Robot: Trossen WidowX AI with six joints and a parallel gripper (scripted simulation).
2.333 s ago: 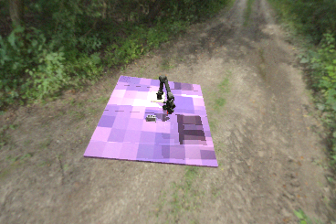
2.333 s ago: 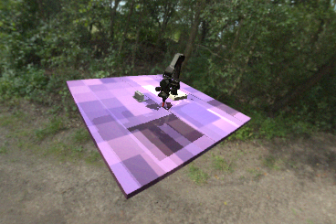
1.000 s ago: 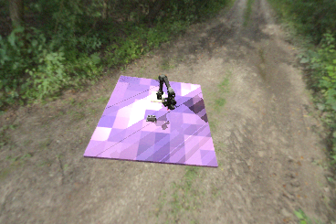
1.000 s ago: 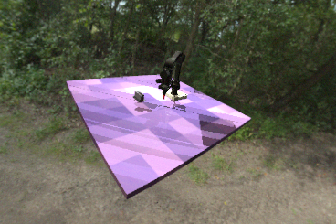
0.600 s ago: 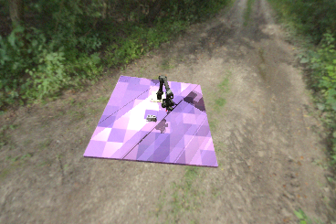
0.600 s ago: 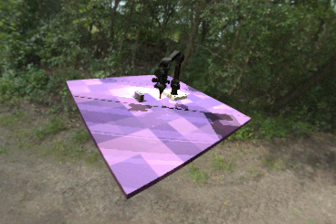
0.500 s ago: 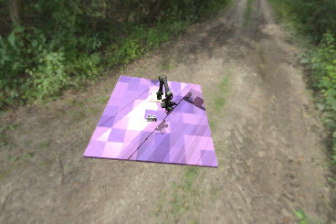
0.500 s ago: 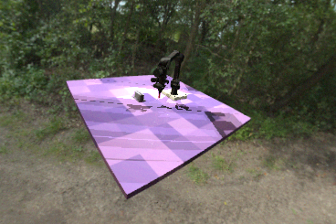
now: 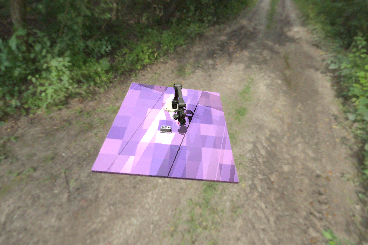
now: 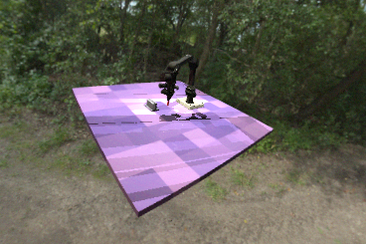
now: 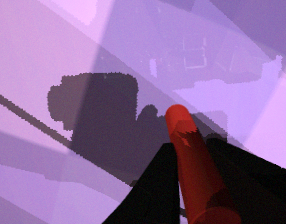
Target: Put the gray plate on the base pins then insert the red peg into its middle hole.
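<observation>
Right now the gray plate is 14 cm to the right of my gripper tip, 7 cm below it and 4 cm ahead of it. The rest, counted from my gripper tip: pin base (14 cm to the right, 10 cm below, 3 cm ahead); red peg (right at my gripper tip).
</observation>
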